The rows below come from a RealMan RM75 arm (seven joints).
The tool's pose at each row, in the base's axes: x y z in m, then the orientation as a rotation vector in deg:
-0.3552 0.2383 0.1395 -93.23 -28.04 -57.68
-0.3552 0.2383 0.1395 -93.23 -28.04 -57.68
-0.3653 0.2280 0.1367 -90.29 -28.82 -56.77
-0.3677 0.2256 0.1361 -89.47 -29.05 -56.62
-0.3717 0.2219 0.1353 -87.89 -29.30 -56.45
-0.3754 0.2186 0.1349 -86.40 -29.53 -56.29
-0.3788 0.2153 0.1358 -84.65 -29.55 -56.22
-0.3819 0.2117 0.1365 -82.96 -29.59 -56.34
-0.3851 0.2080 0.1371 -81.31 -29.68 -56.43
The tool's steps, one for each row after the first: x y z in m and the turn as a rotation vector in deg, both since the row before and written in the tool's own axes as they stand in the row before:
0.0000 0.0000 0.0000 0.00 0.00 0.00
-0.0060 -0.0028 -0.0131 2.99 0.52 0.18
-0.0013 -0.0009 -0.0030 0.80 0.19 -0.03
-0.0021 -0.0017 -0.0048 1.44 0.53 -0.01
-0.0017 -0.0019 -0.0043 1.36 0.50 -0.01
-0.0004 -0.0026 -0.0041 1.48 0.78 0.06
-0.0003 -0.0022 -0.0042 1.36 0.84 -0.09
-0.0003 -0.0024 -0.0043 1.35 0.78 -0.11

